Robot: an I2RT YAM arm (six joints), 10 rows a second.
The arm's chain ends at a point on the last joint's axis. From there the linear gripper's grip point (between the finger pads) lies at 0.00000 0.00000 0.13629 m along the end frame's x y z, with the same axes.
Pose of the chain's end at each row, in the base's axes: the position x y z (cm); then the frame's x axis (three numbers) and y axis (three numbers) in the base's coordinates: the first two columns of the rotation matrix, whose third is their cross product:
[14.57, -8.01, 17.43, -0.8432, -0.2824, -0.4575, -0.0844, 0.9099, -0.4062]
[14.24, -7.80, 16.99, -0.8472, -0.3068, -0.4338, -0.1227, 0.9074, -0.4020]
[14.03, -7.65, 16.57, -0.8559, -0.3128, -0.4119, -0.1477, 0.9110, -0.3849]
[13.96, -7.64, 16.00, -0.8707, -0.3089, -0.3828, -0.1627, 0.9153, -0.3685]
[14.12, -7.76, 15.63, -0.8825, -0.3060, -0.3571, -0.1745, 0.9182, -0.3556]
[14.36, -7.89, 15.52, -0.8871, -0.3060, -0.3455, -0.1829, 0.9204, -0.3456]
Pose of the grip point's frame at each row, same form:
[21.81, -12.15, 6.65, -0.8432, -0.2824, -0.4575, -0.0844, 0.9099, -0.4062]
[21.29, -11.72, 6.00, -0.8472, -0.3068, -0.4338, -0.1227, 0.9074, -0.4020]
[20.79, -11.31, 5.31, -0.8559, -0.3128, -0.4119, -0.1477, 0.9110, -0.3849]
[20.29, -11.16, 4.45, -0.8707, -0.3089, -0.3828, -0.1627, 0.9153, -0.3685]
[20.07, -11.19, 3.86, -0.8825, -0.3060, -0.3571, -0.1745, 0.9182, -0.3556]
[20.14, -11.21, 3.63, -0.8871, -0.3060, -0.3455, -0.1829, 0.9204, -0.3456]

